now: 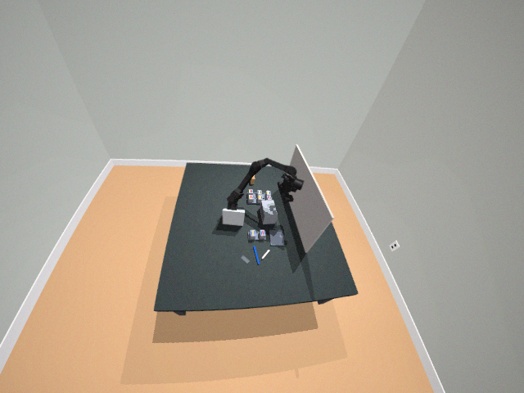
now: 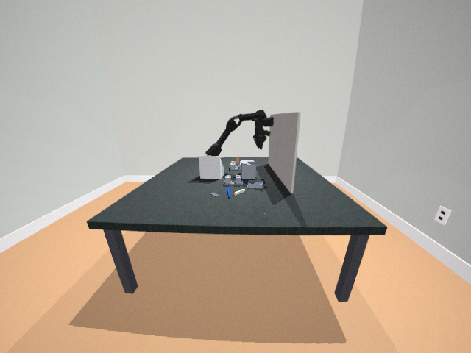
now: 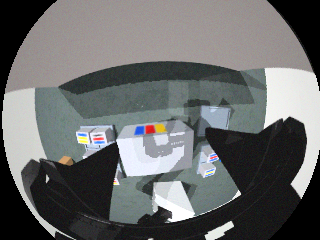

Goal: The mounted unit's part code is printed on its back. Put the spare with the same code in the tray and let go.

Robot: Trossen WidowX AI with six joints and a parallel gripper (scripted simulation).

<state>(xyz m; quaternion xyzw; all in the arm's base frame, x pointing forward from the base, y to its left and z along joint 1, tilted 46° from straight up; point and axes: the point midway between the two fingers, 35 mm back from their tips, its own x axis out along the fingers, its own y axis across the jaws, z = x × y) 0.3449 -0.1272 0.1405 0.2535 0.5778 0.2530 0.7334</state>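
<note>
Now: gripper tip 21 cm to the right of the grey spare, 20 cm past it and 16 cm above it. The rest, counted from my gripper tip: white stick (34 cm to the right, 19 cm below, 15 cm behind); grey tray (21 cm to the right, 20 cm below, 5 cm behind); tall panel (14 cm ahead, 2 cm above).
</note>
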